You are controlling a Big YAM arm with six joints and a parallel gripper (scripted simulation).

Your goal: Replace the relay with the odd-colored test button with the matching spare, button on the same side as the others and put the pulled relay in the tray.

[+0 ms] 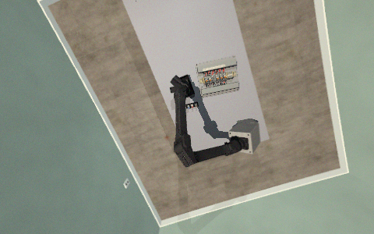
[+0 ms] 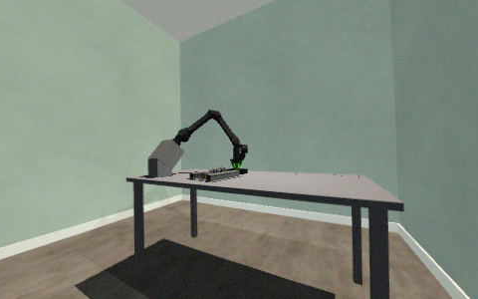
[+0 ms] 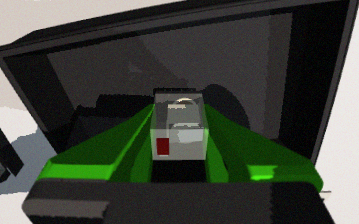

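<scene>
Right now my hand is 1 cm above the black tray. From my hand the other things lie so: dark stand (16 cm behind, 3 cm to the right, 2 cm below).
</scene>
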